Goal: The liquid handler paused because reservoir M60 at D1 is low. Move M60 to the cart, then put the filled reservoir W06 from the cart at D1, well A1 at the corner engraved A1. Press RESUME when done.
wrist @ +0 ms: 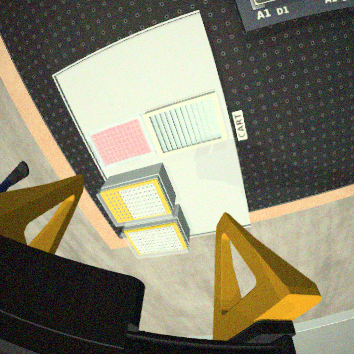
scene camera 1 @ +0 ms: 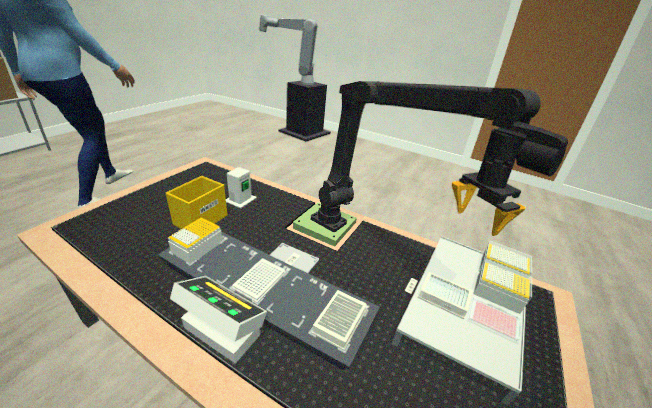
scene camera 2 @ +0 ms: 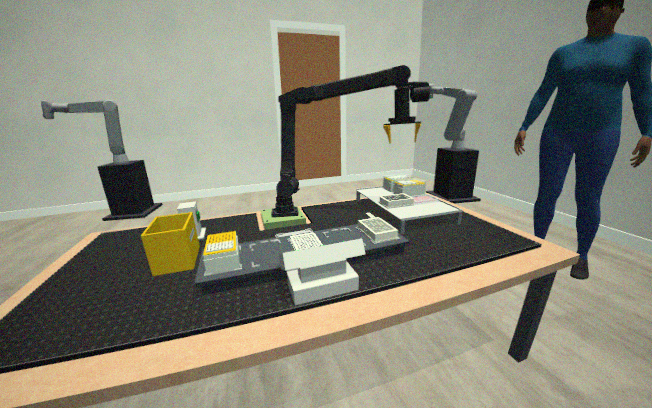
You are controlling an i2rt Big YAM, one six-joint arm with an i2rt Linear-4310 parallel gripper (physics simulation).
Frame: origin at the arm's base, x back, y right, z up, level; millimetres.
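Seen in the pictures: gripper, fingertip midpoint: [wrist: 152,201] [scene camera 1: 476,223] [scene camera 2: 402,143]; arm's base, origin of the base link: [scene camera 1: 328,221] [scene camera 2: 285,213].
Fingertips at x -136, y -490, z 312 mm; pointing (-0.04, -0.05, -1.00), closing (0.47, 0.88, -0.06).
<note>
Pixels of each thing's top centre, then the offset from my fingertips to it. "spot": a spot on its surface instead. Level surfaces: height alone.
- white cart, middle of its top: [wrist: 161,157] [scene camera 1: 472,294] [scene camera 2: 402,197] dz -262, dx +88, dy -59 mm
- ribbed reservoir with pale blue channels, middle of its top: [wrist: 185,126] [scene camera 1: 447,290] [scene camera 2: 396,197] dz -236, dx +26, dy +1 mm
- CART label, surface spot: [wrist: 239,125] [scene camera 1: 411,285] spot: dz -327, dx +68, dy +104 mm
- ribbed, middle of its top: [scene camera 1: 341,314] [scene camera 2: 377,225] dz -248, dx -220, dy +177 mm
- dark deck, its level: dz -280 mm
- control panel, surface spot: [scene camera 1: 215,300] spot: dz -201, dx -417, dy +389 mm
- pink plate, middle of its top: [wrist: 118,144] [scene camera 1: 495,317] [scene camera 2: 422,197] dz -253, dx +42, dy -133 mm
- white well plate, middle of its top: [scene camera 1: 259,277] [scene camera 2: 306,242] dz -265, dx -263, dy +421 mm
- tip rack, middle of its top: [scene camera 2: 220,240] [scene camera 1: 194,230] dz -215, dx -306, dy +665 mm
- yellow waste bin, middle of its top: [scene camera 2: 169,222] [scene camera 1: 195,188] dz -193, dx -188, dy +850 mm
- white device, middle of its top: [scene camera 1: 238,172] [scene camera 2: 186,205] dz -198, dx +8, dy +863 mm
My gripper [scene camera 1: 478,223] [scene camera 2: 403,141] [wrist: 152,201] is open and empty, high above the rear end of the white cart [scene camera 1: 450,345] [scene camera 2: 425,212] [wrist: 135,65]. On the cart a ribbed reservoir with pale blue channels [scene camera 1: 446,294] [scene camera 2: 396,199] [wrist: 186,125] lies beside the CART label [scene camera 1: 410,285] [wrist: 239,125]. Another reservoir, cream and ribbed [scene camera 1: 341,317] [scene camera 2: 378,228], sits at the cart-side end of the dark deck [scene camera 1: 285,301] [scene camera 2: 260,252] [wrist: 250,21], marked A1 and D1 in the wrist view. Names on the reservoirs are unreadable. The control panel [scene camera 1: 215,300] shows several green buttons; their text is unreadable.
Two tip boxes [scene camera 1: 509,257] [wrist: 140,200] and a pink plate [scene camera 1: 495,320] [wrist: 121,141] share the cart. The deck also holds a white well plate [scene camera 1: 260,279] and a tip rack [scene camera 1: 194,239]. A yellow waste bin [scene camera 1: 197,205] [scene camera 2: 170,245] and white device [scene camera 1: 240,185] stand beyond. A person [scene camera 2: 585,110] stands nearby.
</note>
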